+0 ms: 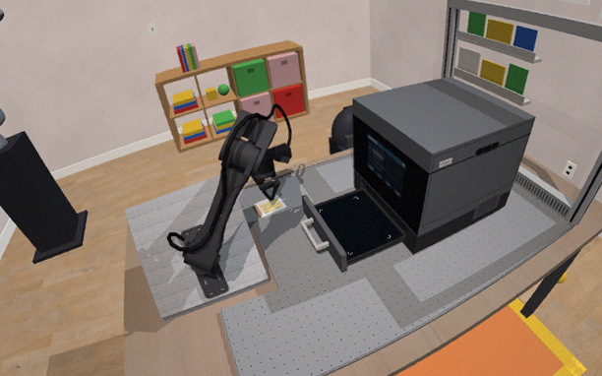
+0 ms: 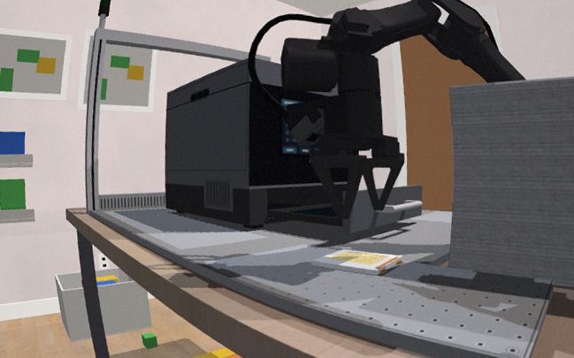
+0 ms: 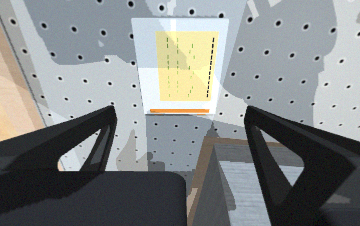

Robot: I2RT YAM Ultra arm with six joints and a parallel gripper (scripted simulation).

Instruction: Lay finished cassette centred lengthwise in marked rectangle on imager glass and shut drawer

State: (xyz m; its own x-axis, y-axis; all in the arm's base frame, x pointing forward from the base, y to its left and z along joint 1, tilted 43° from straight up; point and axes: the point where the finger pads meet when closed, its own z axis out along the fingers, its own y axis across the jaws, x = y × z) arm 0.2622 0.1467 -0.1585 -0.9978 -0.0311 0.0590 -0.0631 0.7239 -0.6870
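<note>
My gripper is now 70 mm above the finished cassette. Also, from my hand: drawer: 250 mm to the right, 200 mm ahead, 30 mm below; metal frame post: 920 mm ahead, 200 mm above, 90 mm to the left.
</note>
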